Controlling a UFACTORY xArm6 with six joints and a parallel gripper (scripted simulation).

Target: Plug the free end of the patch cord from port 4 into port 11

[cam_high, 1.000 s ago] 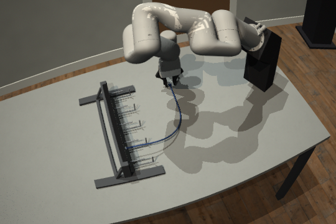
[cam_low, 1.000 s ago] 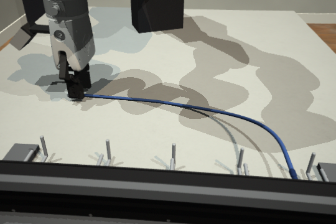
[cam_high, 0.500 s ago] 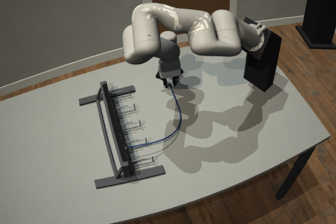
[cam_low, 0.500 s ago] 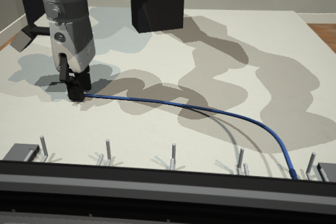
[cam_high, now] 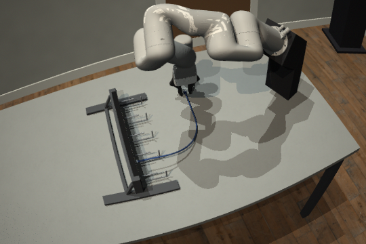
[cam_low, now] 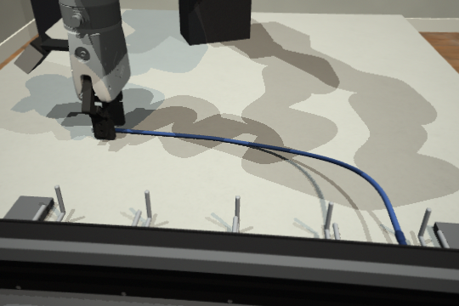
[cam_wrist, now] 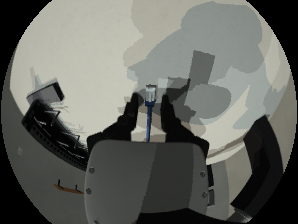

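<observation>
Now: hand 2 cm to the left of the plug and 2 cm above it.
</observation>
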